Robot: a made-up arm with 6 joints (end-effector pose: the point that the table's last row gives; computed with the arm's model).
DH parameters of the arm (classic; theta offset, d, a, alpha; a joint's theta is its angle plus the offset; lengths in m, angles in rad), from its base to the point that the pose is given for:
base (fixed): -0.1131 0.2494 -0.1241 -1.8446
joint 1: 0 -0.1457 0.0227 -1.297
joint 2: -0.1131 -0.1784 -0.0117 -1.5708
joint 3: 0 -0.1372 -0.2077 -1.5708
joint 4: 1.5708 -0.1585 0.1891 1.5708
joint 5: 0 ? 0.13 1.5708
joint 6: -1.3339 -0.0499 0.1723 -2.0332
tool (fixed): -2.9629 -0.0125 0 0
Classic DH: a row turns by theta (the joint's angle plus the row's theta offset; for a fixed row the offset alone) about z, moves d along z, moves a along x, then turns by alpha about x.
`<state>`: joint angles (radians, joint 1 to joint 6).
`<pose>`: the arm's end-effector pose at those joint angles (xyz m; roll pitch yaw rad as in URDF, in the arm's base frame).
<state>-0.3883 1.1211 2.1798 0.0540 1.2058 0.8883</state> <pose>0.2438 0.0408 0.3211 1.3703 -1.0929 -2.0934</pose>
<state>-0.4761 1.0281 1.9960 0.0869 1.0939 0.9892</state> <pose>0.2139 0.1437 0.3383 1.1841 -0.8875 -1.8172</pose>
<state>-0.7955 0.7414 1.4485 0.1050 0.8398 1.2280</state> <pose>-0.0035 0.3722 0.3626 1.0154 -0.4520 -1.2761</pose>
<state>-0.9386 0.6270 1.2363 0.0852 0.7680 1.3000</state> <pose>-0.1152 0.4148 0.3397 0.9697 -0.3591 -1.0880</pose>
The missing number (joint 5, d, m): 0.0422
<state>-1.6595 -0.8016 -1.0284 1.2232 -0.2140 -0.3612</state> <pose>-0.6322 -0.5417 0.0516 -2.5556 1.1818 0.9829</pose>
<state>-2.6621 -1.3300 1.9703 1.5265 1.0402 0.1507</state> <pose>-0.0307 0.1161 0.4119 0.7715 0.8246 0.1090</pose>
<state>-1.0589 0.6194 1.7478 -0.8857 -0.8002 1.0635</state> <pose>-0.2116 0.1644 0.8533 1.3408 1.0064 -1.4825</pose>
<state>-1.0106 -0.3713 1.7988 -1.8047 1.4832 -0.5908</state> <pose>-0.3027 0.0980 0.3554 3.0161 -0.1299 -1.3119</pose>
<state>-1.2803 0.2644 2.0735 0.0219 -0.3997 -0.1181</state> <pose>-0.0392 0.3724 0.5617 1.6929 0.0209 -2.9636</pose>
